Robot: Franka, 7 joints.
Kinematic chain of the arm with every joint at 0, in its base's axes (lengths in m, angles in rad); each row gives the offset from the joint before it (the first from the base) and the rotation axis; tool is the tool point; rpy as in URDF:
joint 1: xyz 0 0 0.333 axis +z
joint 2: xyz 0 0 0 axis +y
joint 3: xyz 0 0 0.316 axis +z
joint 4: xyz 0.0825 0 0 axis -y
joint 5: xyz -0.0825 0 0.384 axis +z
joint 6: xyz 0 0 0 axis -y
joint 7: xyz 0.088 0 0 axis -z
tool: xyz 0 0 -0.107 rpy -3.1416 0 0
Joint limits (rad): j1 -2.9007..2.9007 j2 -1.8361..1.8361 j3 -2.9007..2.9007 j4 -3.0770..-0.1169 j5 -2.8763..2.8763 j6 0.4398..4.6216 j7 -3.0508..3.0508
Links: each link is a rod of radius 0.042 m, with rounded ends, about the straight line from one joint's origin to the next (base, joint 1, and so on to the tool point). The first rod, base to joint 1, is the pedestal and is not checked.
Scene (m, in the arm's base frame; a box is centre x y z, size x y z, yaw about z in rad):
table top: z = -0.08
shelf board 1: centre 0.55 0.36 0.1 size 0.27 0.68 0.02 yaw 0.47
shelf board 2: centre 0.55 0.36 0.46 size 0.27 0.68 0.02 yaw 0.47
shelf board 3: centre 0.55 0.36 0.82 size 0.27 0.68 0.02 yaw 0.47
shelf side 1: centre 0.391 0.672 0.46 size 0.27 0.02 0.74 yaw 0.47
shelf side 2: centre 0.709 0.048 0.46 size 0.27 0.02 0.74 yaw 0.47
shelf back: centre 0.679 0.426 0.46 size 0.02 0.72 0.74 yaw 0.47
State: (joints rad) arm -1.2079 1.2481 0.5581 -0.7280 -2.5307 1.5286 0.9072
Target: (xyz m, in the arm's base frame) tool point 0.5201 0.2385 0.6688
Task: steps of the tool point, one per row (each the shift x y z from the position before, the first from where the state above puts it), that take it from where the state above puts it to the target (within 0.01 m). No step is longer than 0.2 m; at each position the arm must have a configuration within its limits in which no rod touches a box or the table.
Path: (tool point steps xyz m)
1: -0.0684 -0.0024 0.1868
2: -0.0721 0.0463 0.1698
3: -0.0605 0.0883 0.1424
4: -0.0369 0.1187 0.1077
5: -0.0067 0.1337 0.0687
6: 0.1213 0.0408 -0.0561
7: 0.0995 0.0859 -0.0656
8: 0.0592 0.1208 -0.0723
9: 0.0050 0.1362 -0.0752
10: -0.0520 0.1267 -0.0733
11: 0.0602 0.0330 -0.0040
12: 0.0518 0.0295 -0.0003
13: 0.0475 0.0185 0.0043

